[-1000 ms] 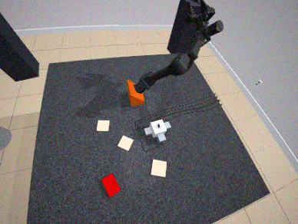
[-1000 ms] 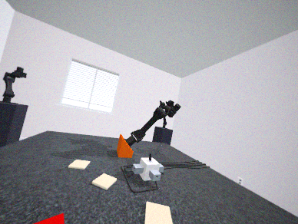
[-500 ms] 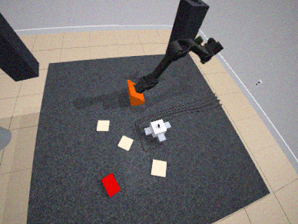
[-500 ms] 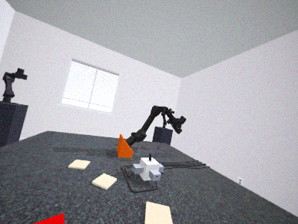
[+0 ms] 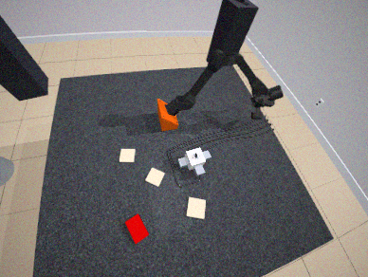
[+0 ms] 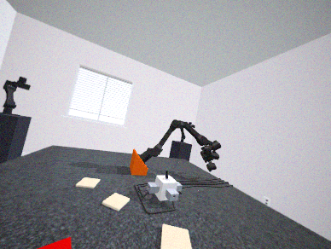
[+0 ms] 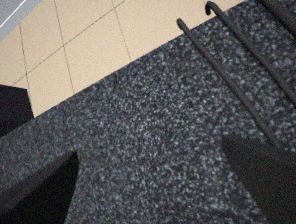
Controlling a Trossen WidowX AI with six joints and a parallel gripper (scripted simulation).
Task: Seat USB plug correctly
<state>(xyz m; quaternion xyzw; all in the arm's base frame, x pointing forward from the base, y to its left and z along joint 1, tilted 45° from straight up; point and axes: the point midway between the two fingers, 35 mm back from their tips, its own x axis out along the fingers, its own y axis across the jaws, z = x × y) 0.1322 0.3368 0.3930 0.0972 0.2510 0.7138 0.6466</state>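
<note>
Now: gripper tip 52 cm to the left of the dark USB plug, 17 cm short of it and 2 cm below it.
</note>
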